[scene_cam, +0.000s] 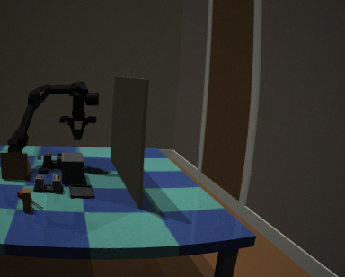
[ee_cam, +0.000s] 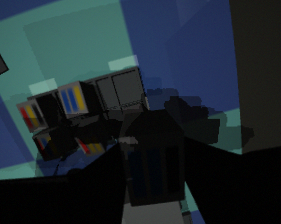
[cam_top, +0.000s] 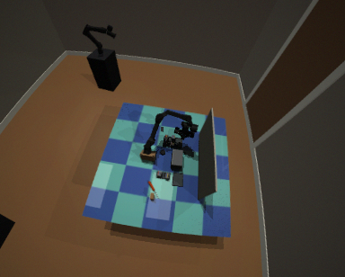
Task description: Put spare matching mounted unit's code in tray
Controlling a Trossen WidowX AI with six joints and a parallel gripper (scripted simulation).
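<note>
Now: gripper tip 38 cm to the left of the flat dark tray, 15 cm above it and 6 cm short of it. The rest, counted from my gripper tip: grey mounted unit: 19 cm to the right, 10 cm below; tall grey panel: 23 cm ahead, 16 cm to the right, 7 cm above.
</note>
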